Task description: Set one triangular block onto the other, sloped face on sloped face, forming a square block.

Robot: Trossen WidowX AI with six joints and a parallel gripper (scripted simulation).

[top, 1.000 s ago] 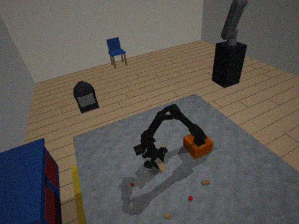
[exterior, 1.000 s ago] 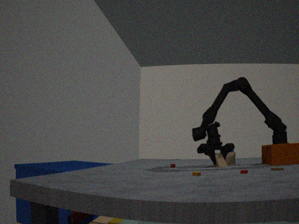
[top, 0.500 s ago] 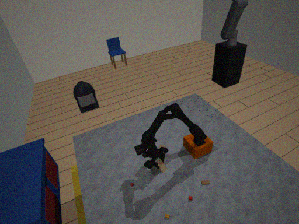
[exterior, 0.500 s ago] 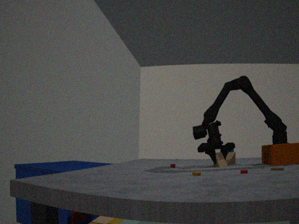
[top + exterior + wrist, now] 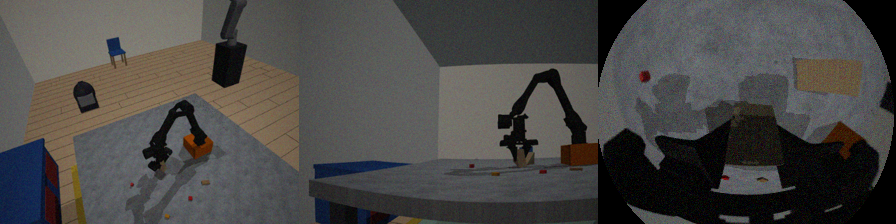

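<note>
The tan triangular block lies 10 mm to the right of my gripper tip and 10 mm above it. Also, from my gripper tip: yellow piece (110 mm ahead, 300 mm to the left, 20 mm below).
</note>
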